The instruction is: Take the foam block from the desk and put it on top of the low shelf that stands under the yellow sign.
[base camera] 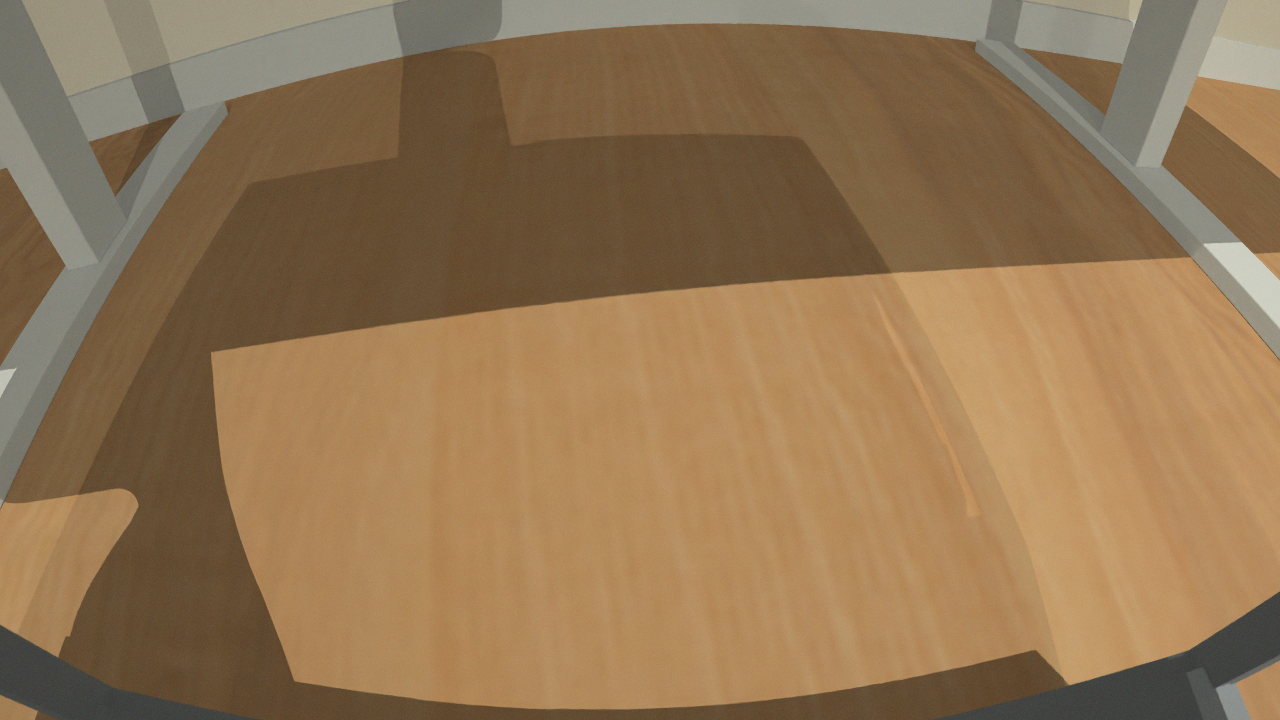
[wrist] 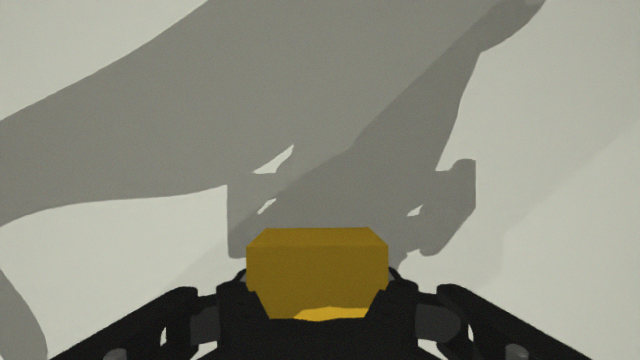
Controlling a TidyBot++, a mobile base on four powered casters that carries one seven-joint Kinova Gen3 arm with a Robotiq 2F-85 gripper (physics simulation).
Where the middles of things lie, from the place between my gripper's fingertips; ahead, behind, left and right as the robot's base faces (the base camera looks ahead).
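Yellow foam block [wrist: 316,274]: from my hand, 2 cm to the right, 1 cm behind, 2 cm above.
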